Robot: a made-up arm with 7 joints. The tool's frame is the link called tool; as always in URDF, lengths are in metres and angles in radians. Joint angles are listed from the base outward.
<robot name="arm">
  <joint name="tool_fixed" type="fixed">
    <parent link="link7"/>
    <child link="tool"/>
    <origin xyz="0 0 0" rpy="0 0 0"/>
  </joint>
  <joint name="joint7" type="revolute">
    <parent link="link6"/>
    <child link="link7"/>
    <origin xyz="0.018 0.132 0.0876" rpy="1.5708 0 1.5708"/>
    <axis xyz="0 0 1"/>
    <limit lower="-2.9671" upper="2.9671"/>
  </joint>
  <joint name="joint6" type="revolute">
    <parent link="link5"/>
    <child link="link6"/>
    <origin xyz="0 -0.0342 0.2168" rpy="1.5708 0 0"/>
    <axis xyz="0 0 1"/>
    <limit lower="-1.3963" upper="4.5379"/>
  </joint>
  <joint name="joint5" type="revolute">
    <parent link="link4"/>
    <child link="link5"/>
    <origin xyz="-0.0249 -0.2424 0.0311" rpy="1.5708 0 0"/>
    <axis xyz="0 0 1"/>
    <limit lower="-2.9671" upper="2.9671"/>
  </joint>
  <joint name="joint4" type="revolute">
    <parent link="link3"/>
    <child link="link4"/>
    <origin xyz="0.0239 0.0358 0.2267" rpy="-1.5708 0 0"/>
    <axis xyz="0 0 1"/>
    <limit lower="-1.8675" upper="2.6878"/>
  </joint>
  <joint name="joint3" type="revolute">
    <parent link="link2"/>
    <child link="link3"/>
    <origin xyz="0 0.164 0.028" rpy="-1.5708 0 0"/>
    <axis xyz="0 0 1"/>
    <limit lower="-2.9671" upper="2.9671"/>
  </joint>
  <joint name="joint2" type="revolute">
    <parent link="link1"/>
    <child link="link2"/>
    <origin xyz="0 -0.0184 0.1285" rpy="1.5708 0 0"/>
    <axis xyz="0 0 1"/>
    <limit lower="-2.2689" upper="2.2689"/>
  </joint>
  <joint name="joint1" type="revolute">
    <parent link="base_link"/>
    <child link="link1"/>
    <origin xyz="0 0 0.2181" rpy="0 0 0"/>
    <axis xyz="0 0 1"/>
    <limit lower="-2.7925" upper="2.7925"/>
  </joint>
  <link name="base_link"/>
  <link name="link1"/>
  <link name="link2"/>
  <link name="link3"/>
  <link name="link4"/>
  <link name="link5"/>
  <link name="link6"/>
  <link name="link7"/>
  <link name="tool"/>
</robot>
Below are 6 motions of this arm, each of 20 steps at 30 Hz.
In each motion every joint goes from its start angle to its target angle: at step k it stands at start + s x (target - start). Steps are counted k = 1, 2, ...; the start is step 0. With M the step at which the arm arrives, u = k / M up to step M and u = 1 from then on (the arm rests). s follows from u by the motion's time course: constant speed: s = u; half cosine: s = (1 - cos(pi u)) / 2; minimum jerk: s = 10 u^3 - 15 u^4 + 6 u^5.
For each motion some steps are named. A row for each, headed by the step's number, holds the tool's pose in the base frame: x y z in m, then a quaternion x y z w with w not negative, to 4 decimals.
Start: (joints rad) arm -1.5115 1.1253 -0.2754 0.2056 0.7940 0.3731 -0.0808
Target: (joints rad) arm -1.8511 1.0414 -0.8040 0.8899 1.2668 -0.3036 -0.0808
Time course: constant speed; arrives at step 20
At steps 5, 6, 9, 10, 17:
5: -0.1622 0.7010 1.0022 0.3302 -0.0456 0.7581 0.5605
6: -0.1624 0.6826 1.0167 0.3467 -0.0698 0.7544 0.5531
9: -0.1705 0.6266 1.0514 0.3900 -0.1394 0.7439 0.5244
10: -0.1755 0.6080 1.0599 0.4025 -0.1612 0.7408 0.5130
17: -0.2332 0.4898 1.0768 0.4645 -0.2885 0.7279 0.4138

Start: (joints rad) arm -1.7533 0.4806 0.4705 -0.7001 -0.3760 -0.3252 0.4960
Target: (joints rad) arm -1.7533 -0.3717 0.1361 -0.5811 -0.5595 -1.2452 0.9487
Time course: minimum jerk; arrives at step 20
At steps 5, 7, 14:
5: -0.1487 0.6145 1.0044 0.1590 -0.4326 0.7975 0.3893
7: -0.1500 0.5263 1.0717 0.1610 -0.5441 0.7472 0.3460
14: -0.1846 0.0587 1.1937 0.0477 -0.9191 0.3697 0.1274

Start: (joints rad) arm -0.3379 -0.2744 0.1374 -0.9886 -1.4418 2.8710 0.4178
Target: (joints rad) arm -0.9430 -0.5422 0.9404 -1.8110 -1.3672 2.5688 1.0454
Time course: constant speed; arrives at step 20
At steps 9, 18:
9: -0.2374 0.0305 0.7715 -0.5509 0.2668 0.5380 0.5796
18: -0.2556 0.0061 0.6437 -0.5880 0.1634 0.5519 0.5684

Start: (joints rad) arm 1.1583 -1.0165 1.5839 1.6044 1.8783 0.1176 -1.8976
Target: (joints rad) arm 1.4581 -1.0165 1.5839 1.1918 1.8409 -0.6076 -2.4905
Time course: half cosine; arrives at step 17
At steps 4, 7, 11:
4: -0.4561 0.3961 0.6196 0.0891 -0.0881 0.3759 0.9181
7: -0.4690 0.4038 0.6696 0.1672 -0.0018 0.3113 0.9355
11: -0.4774 0.4085 0.7424 0.2603 0.1491 0.2054 0.9316

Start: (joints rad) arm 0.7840 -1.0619 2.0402 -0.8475 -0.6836 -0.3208 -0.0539
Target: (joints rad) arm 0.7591 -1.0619 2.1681 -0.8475 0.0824 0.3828 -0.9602
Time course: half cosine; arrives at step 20
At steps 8, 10, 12, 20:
8: 0.8458 0.2535 0.4736 -0.5775 -0.1586 -0.0981 0.7948
10: 0.8479 0.2559 0.4697 -0.5270 -0.1383 -0.1873 0.8174
12: 0.8483 0.2587 0.4642 -0.4807 -0.1066 -0.2728 0.8265
20: 0.8426 0.2686 0.4478 -0.4023 -0.0033 -0.4391 0.8033

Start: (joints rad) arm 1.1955 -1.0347 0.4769 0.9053 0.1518 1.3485 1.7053
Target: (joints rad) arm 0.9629 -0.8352 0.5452 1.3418 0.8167 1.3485 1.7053
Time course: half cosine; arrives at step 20
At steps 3, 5, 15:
3: 0.2788 0.8145 0.4607 -0.8098 0.2727 0.2392 0.4611
5: 0.2864 0.8029 0.4479 -0.8034 0.2972 0.2564 0.4477
15: 0.3101 0.6918 0.3522 -0.7223 0.4811 0.3651 0.3370

